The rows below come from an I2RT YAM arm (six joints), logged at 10 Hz.
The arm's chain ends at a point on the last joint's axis. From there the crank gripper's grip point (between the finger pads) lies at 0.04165 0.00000 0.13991 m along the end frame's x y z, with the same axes.
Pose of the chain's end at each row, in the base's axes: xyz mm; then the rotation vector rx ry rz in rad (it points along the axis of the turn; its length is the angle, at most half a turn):
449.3, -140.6, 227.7, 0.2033, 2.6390, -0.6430
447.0, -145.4, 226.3, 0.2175, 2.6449, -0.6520
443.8, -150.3, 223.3, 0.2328, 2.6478, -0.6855
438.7, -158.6, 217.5, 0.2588, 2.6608, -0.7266
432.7, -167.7, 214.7, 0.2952, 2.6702, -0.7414
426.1, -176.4, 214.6, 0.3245, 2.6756, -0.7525
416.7, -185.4, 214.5, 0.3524, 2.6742, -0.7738
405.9, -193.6, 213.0, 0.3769, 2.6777, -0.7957
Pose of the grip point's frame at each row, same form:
462.0, -204.3, 97.0, 0.2033, 2.6390, -0.6430
458.0, -209.6, 95.7, 0.2175, 2.6449, -0.6520
452.4, -217.1, 93.8, 0.2328, 2.6478, -0.6855
442.7, -228.2, 89.2, 0.2588, 2.6608, -0.7266
433.5, -237.6, 86.6, 0.2952, 2.6702, -0.7414
424.5, -246.5, 86.6, 0.3245, 2.6756, -0.7525
413.1, -256.8, 87.2, 0.3524, 2.6742, -0.7738
399.7, -266.1, 86.4, 0.3769, 2.6777, -0.7957

